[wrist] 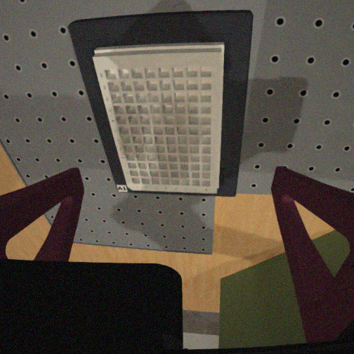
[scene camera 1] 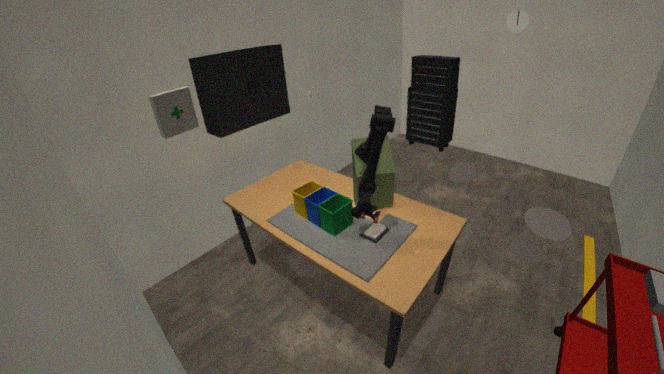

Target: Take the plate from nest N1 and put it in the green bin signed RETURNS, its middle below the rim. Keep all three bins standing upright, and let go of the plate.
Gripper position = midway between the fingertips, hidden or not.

In view: my gripper (wrist: 177,177), a green bin (scene camera 1: 335,213) and a white plate (wrist: 164,101).
The wrist view misses the green bin: it is out of frame.
